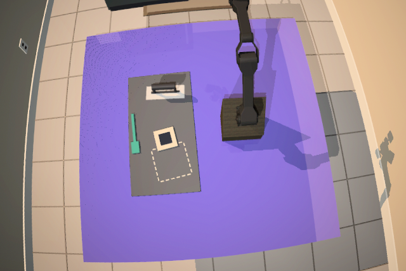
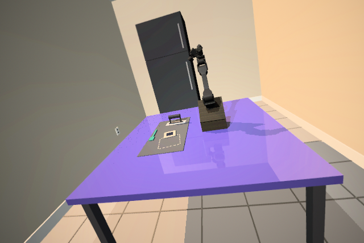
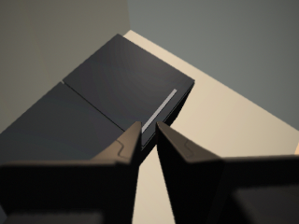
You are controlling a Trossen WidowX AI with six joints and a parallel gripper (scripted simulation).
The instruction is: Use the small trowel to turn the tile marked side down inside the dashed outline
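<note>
The trowel is 29 cm ahead of my gripper tip, 30 cm to the left of it and 63 cm below it. Also, from my gripper tip: grey mat: 36 cm ahead, 50 cm to the left, 68 cm below; green flat tool: 50 cm ahead, 50 cm to the left, 66 cm below; tile: 35 cm ahead, 54 cm to the left, 66 cm below.
</note>
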